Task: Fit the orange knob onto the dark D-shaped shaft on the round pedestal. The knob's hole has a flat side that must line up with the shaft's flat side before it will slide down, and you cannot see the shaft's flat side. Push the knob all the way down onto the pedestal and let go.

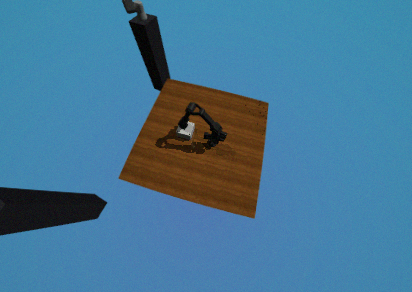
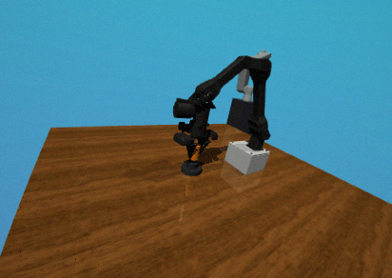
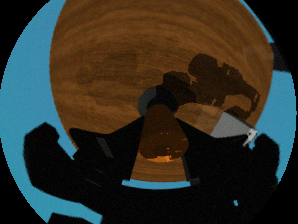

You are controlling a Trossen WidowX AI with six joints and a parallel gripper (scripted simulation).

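Now: gripper tip 2 cm below the orange knob. From my gripper tip the other things lie so: round dark pedestal (4 cm below).
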